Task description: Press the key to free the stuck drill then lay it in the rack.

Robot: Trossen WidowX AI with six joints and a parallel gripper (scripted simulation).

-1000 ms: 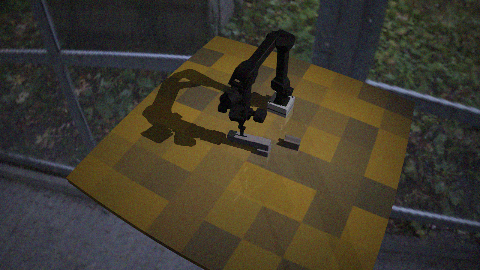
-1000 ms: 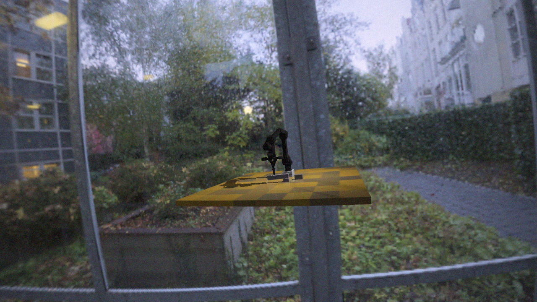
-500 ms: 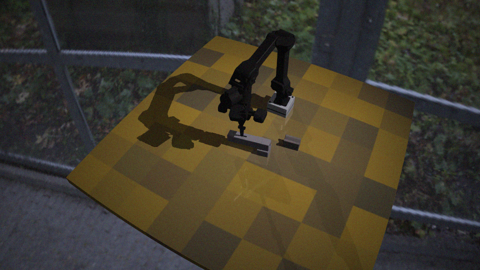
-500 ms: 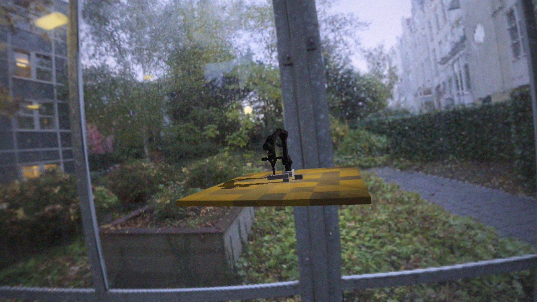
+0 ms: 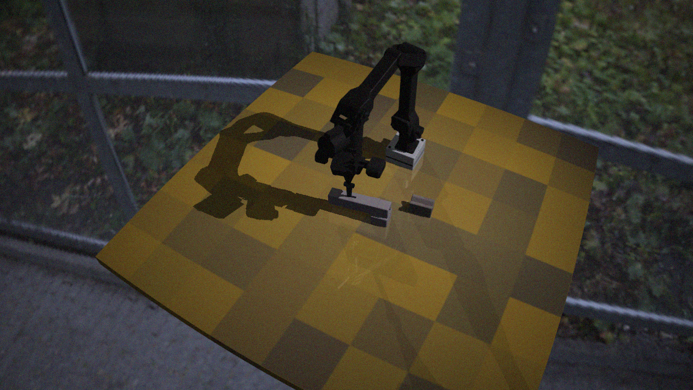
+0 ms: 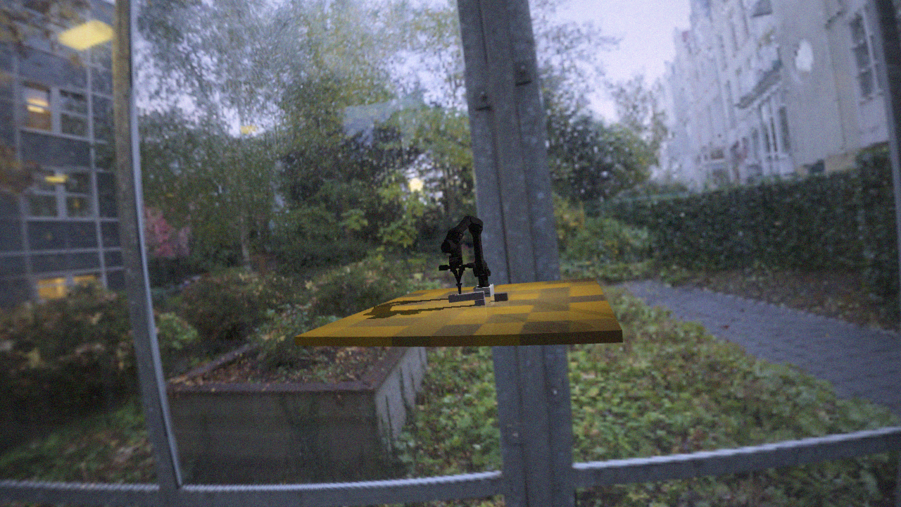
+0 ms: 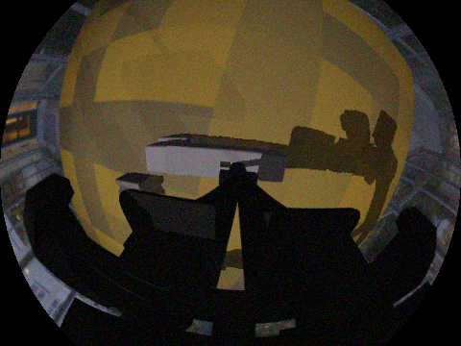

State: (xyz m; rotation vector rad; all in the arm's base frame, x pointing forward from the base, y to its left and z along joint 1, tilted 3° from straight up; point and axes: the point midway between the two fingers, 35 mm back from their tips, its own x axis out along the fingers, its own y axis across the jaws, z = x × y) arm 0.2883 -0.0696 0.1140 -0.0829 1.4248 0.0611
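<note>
The dark t-shaped key is 30 mm below my gripper tip. The rest, counted from my gripper tip: drill 10 mm behind, 60 mm to the left, 70 mm below; then grey block 10 mm behind, 40 mm to the left, 80 mm below; then grey rack 100 mm behind, 200 mm to the left, 100 mm below.
</note>
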